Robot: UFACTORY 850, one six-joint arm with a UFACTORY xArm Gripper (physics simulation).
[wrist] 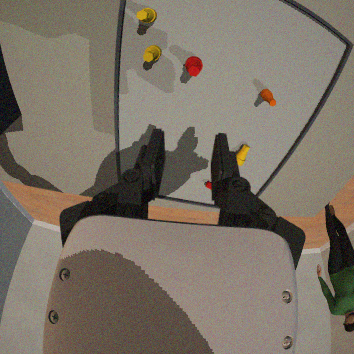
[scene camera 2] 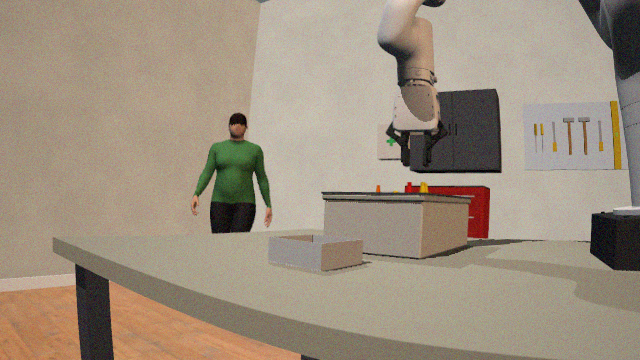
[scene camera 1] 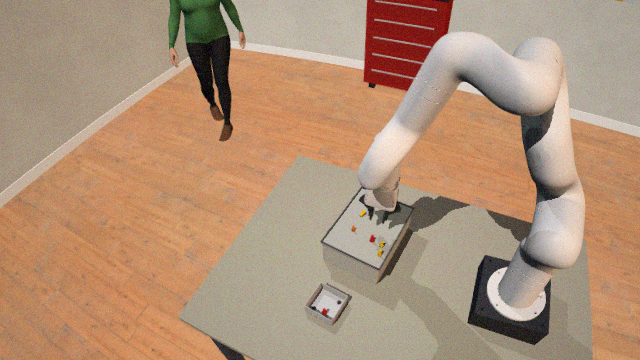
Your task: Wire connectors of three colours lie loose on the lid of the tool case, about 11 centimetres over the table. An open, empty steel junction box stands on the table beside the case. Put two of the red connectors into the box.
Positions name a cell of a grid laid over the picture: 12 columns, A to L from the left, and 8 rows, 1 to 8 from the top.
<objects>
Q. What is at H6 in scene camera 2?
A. A tool case.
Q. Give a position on a junction box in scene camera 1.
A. At G7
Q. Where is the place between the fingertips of my gripper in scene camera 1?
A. At H5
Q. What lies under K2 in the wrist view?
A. A tool case.
</objects>
